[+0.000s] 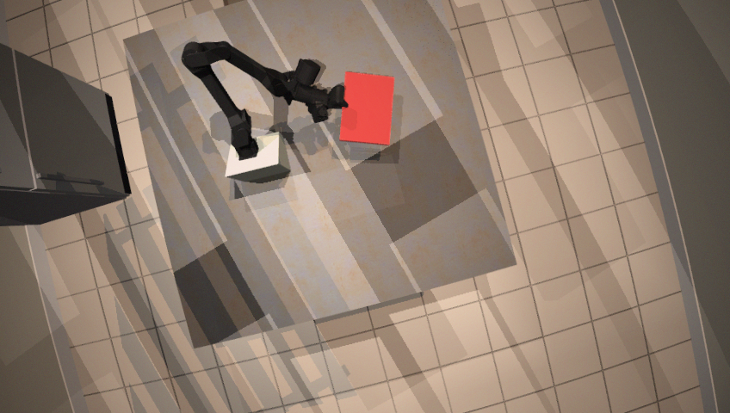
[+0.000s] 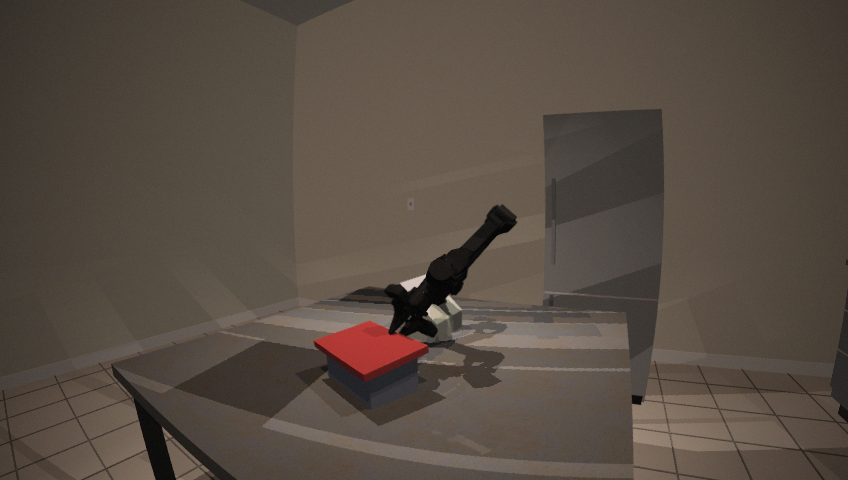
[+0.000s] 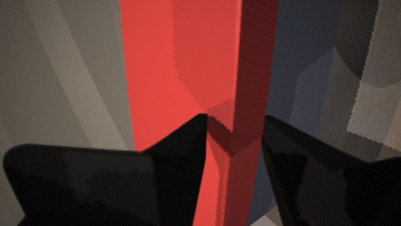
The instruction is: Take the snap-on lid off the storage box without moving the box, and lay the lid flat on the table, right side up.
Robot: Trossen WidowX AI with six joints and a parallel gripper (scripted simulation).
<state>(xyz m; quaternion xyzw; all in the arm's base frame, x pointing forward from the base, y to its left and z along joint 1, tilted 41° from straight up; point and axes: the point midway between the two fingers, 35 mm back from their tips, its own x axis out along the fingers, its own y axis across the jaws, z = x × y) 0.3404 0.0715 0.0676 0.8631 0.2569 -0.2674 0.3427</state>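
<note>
The lid lies 7 cm ahead of my gripper tip and 2 cm to the right of it. Round my gripper tip: blue-grey storage box: 7 cm ahead, 6 cm below, 2 cm to the right.
</note>
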